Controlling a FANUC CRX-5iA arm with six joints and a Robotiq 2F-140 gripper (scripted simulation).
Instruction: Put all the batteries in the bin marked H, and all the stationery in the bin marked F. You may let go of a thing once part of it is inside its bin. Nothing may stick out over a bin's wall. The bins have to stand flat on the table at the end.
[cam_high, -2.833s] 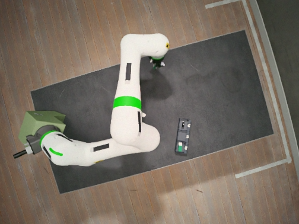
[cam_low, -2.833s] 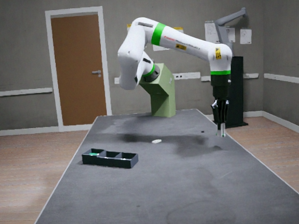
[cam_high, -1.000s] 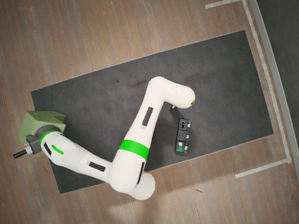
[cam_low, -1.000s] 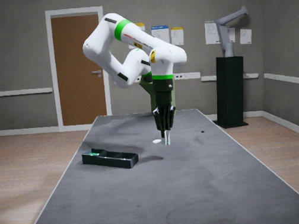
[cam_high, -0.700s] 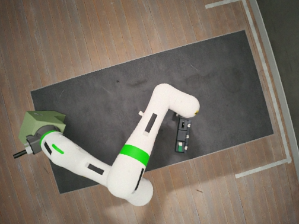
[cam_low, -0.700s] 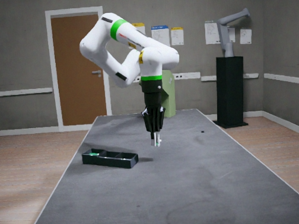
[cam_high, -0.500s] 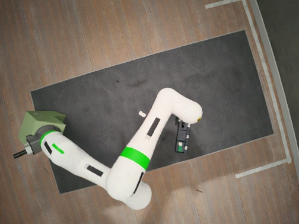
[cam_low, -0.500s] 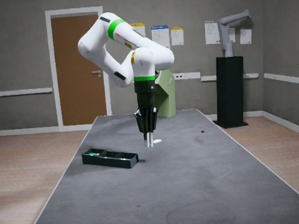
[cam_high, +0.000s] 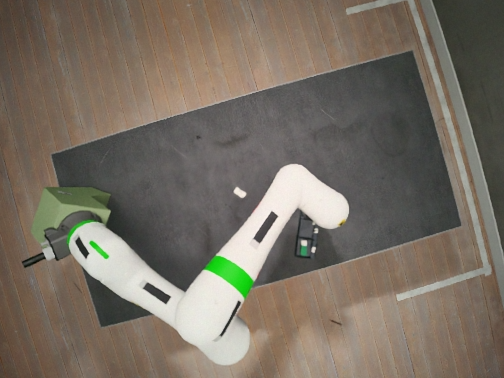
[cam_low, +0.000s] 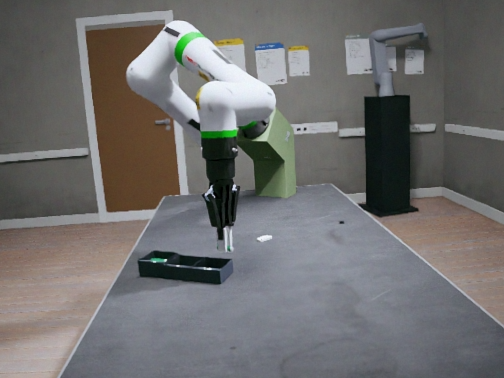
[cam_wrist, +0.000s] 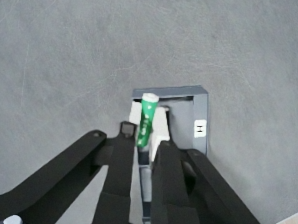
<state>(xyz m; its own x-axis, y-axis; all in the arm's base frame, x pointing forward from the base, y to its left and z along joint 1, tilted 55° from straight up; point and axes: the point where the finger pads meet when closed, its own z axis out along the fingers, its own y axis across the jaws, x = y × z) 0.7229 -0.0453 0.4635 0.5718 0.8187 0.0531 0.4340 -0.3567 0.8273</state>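
My gripper is now 90 mm above the black battery and 40 mm to the left of it. Round my hand: tray 110 mm to the right, 80 mm below, 40 mm behind; then green-and-white block 170 mm to the right, 100 mm behind, 80 mm below; then green battery 30 mm below.
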